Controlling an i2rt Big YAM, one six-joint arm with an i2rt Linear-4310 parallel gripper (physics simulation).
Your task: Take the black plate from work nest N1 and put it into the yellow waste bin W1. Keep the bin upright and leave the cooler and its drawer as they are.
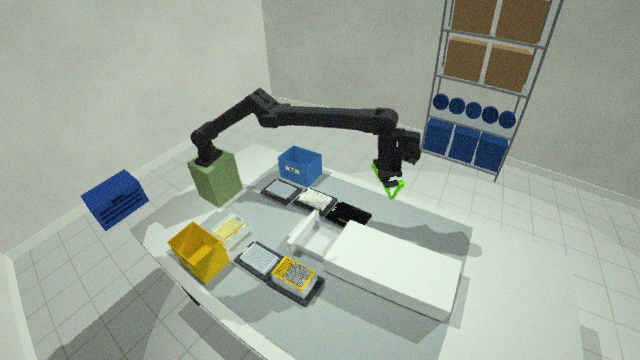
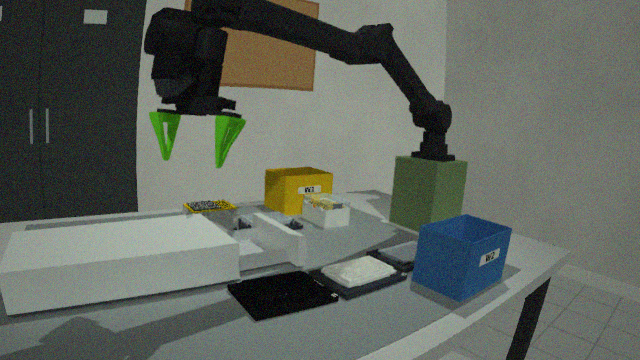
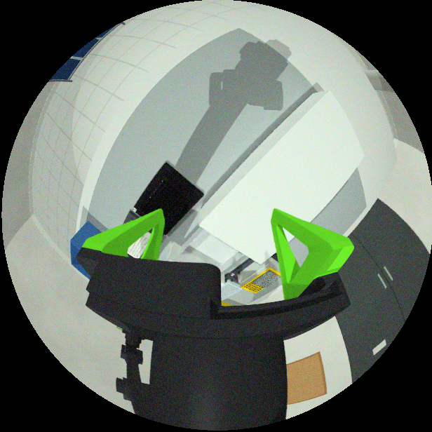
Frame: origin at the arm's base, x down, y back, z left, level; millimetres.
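Where they show: gripper, between the fingertips: (image 1: 386,190) (image 2: 191,163); arm's base, origin of its link: (image 1: 209,158) (image 2: 433,158).
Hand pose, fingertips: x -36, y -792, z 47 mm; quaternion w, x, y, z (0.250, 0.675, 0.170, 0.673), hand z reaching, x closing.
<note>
Things, the pixels of their top centre, and the offset from my fingertips.
- black plate, centre of its top: (image 2: 282,284) (image 1: 348,213) dx +214, dy +147, dz +49 mm
- yellow bin W1, centre of its top: (image 2: 299,171) (image 1: 193,241) dx +120, dy +572, dz -403 mm
- white plate, centre of its top: (image 2: 359,267) (image 1: 315,197) dx +214, dy +319, dz +81 mm
- blue bin W2, centre of its top: (image 2: 469,227) (image 1: 299,155) dx +120, dy +475, dz +236 mm
- yellow-topped box, centre of its top: (image 2: 209,204) (image 1: 293,271) dx +164, dy +203, dz -322 mm
- clear tip box, centre of its top: (image 2: 326,198) (image 1: 227,224) dx +171, dy +547, dz -247 mm
The black plate (image 1: 348,214) (image 2: 282,295) (image 3: 169,196) lies flat at the end of a row of nests, beside the cooler; its nest's label cannot be read. The yellow bin W1 (image 1: 199,256) (image 2: 280,192) stands upright at the opposite long side of the table. My gripper (image 1: 388,190) (image 2: 192,163) (image 3: 217,214) is open and empty, pointing down high above the table, on the cooler side of the plate. The white cooler (image 1: 395,270) (image 2: 120,257) (image 3: 290,175) stands beside the plate; its drawer (image 1: 303,231) (image 2: 279,231) is pulled out.
A white plate (image 1: 315,199) (image 2: 359,270) sits on the nest next to the black one, then a grey one and the blue bin W2 (image 1: 300,165) (image 2: 462,257). A yellow-topped box (image 1: 295,274) (image 2: 210,206) (image 3: 262,281) and a clear tip box (image 1: 231,230) (image 2: 326,212) stand across the drawer.
</note>
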